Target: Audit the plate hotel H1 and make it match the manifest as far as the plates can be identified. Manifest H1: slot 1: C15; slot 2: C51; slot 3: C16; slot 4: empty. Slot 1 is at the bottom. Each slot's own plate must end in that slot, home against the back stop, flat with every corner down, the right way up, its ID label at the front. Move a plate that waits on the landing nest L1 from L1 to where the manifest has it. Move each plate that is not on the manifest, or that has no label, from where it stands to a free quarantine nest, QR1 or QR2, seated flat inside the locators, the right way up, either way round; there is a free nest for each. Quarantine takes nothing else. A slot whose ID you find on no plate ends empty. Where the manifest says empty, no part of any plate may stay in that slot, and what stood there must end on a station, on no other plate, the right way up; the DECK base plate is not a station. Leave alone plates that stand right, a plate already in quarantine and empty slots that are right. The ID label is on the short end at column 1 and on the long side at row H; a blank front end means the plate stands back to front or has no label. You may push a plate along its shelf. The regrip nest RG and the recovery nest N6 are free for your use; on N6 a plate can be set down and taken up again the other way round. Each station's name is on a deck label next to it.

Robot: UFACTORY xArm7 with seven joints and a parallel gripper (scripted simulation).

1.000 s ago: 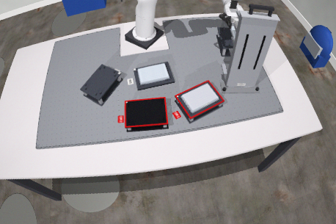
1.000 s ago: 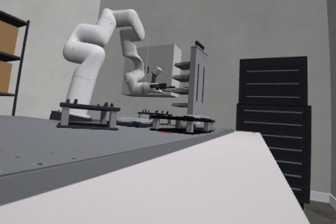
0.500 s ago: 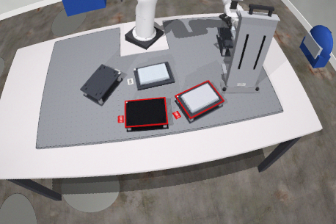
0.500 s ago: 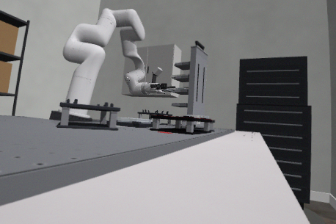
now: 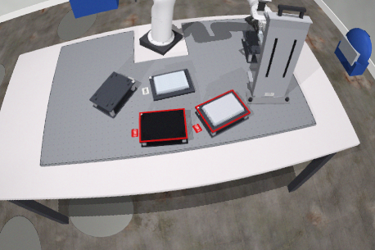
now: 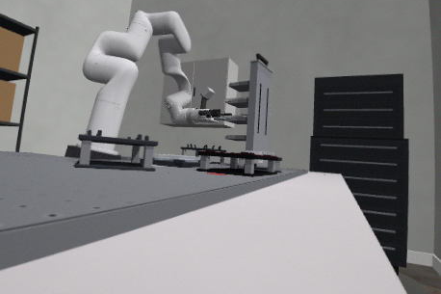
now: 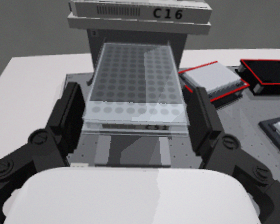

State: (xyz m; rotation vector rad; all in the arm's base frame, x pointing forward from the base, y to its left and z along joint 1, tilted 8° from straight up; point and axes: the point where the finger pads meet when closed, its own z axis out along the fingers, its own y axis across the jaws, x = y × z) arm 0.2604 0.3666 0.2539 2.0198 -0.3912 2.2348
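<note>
Right now my hand is 80 mm short of the plate labelled C16, 50 mm below it and 20 mm to the left of it. From my hand the other things lie so: RG label (210 mm below, 190 mm behind, 50 mm to the left); then H1 label (210 mm below, 90 mm to the left, 60 mm ahead); then white plate (250 mm to the right, 200 mm ahead, 160 mm below).
</note>
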